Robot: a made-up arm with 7 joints. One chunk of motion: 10 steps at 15 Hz.
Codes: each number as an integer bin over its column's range. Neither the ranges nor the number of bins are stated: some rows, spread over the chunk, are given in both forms.
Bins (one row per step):
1: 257 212 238 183 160 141
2: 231 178 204 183 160 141
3: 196 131 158 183 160 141
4: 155 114 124 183 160 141
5: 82 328 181 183 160 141
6: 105 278 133 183 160 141
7: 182 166 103 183 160 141
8: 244 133 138 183 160 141
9: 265 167 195 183 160 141
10: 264 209 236 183 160 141
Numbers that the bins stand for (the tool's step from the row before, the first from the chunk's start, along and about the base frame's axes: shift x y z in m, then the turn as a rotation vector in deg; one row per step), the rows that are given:
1: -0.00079 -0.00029 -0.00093 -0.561 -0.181 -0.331
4: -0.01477 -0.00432 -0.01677 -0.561 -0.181 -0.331
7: -0.01107 -0.00218 -0.01969 -0.561 -0.181 -0.331
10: 0.00016 -0.00041 -0.00121 -0.561 -0.181 -0.331
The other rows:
2: -0.00436 -0.00168 -0.00566 -0.561 -0.181 -0.331
3: -0.00915 -0.00362 -0.01205 -0.561 -0.181 -0.331
5: -0.02477 0.00448 -0.00885 -0.561 -0.181 -0.331
6: -0.02162 0.00242 -0.01552 -0.561 -0.181 -0.331
8: -0.00258 -0.00353 -0.01483 -0.561 -0.181 -0.331
9: 0.00030 -0.00214 -0.00691 -0.561 -0.181 -0.331

